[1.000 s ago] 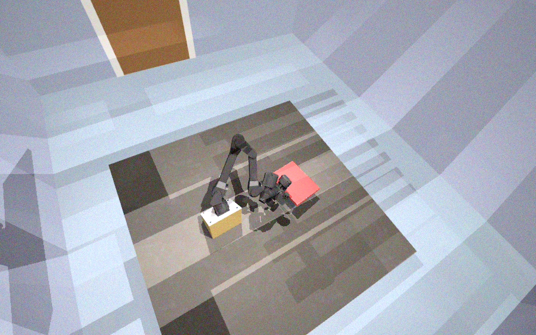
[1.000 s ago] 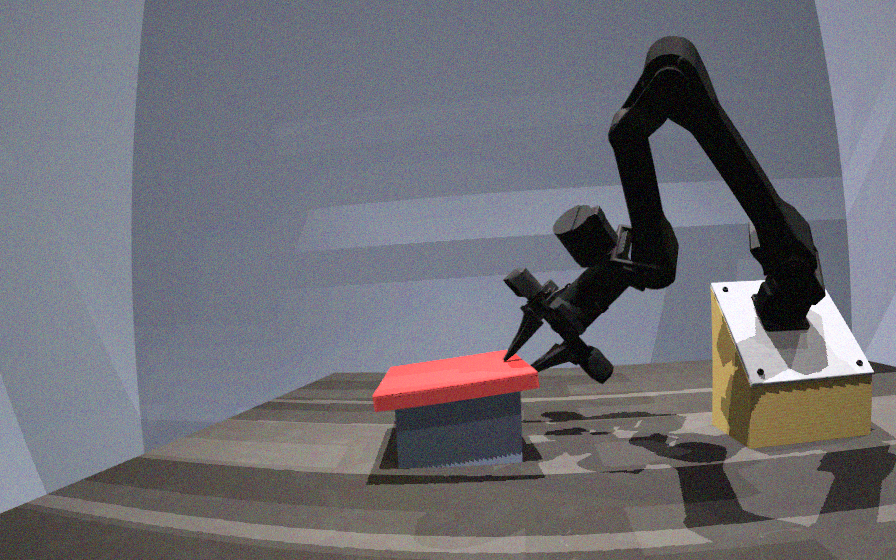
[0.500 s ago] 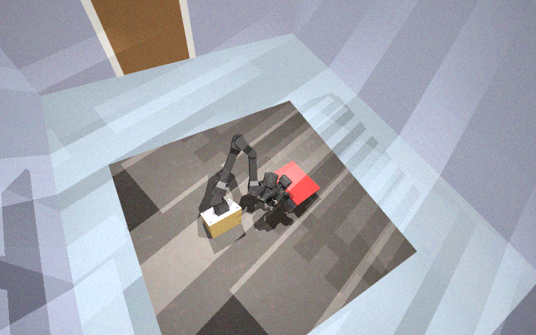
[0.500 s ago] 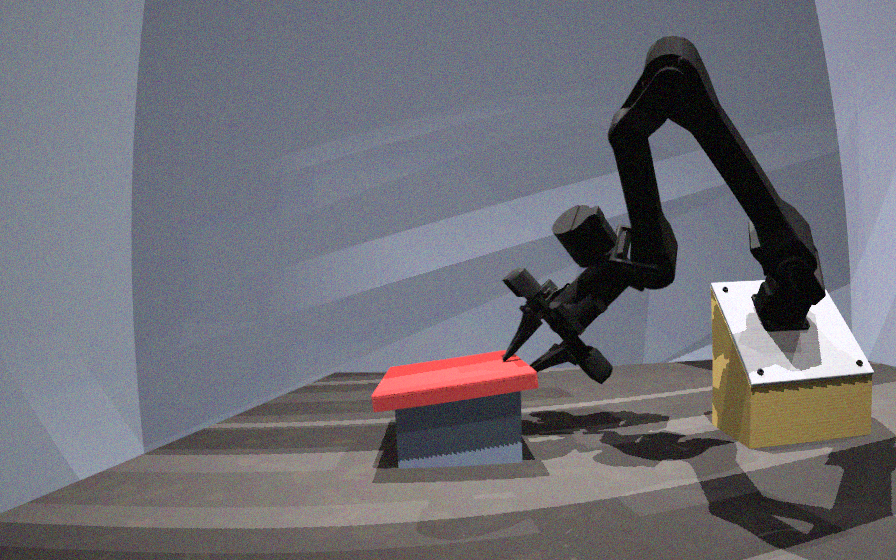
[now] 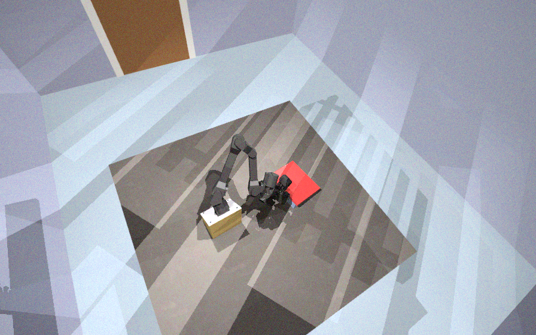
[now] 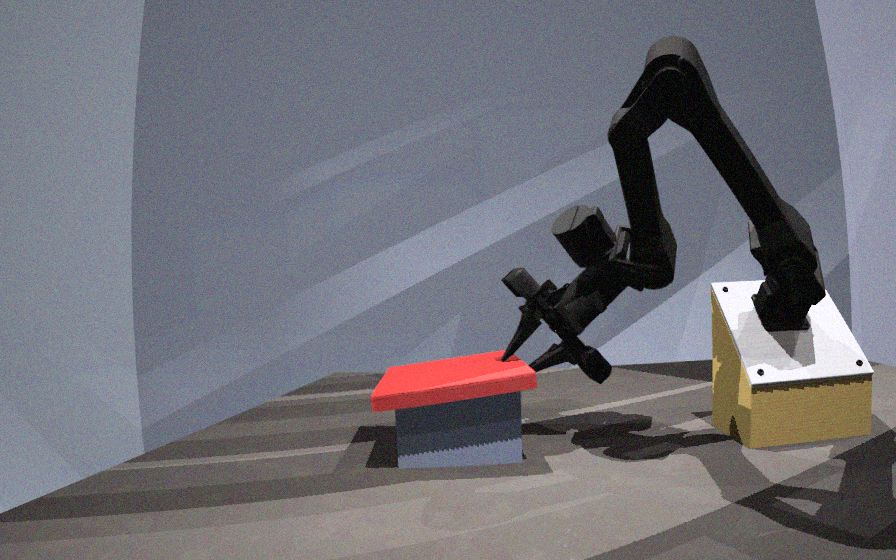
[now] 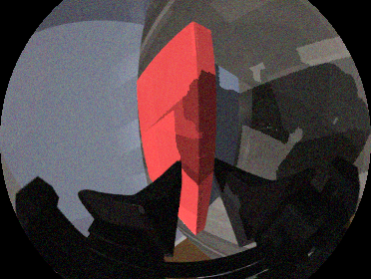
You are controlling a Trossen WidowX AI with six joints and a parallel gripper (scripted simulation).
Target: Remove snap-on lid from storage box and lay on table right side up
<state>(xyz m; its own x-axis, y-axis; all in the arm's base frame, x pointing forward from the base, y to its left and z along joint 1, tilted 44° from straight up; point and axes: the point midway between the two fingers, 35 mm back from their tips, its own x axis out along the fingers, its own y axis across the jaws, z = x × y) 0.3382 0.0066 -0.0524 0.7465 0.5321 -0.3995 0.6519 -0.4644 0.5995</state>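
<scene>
Right now my gripper tip is 80 mm short of the red lid and 10 mm to the right of it. The rest, counted from my gripper tip: storage box: 70 mm ahead, 50 mm below, 10 mm to the left.
</scene>
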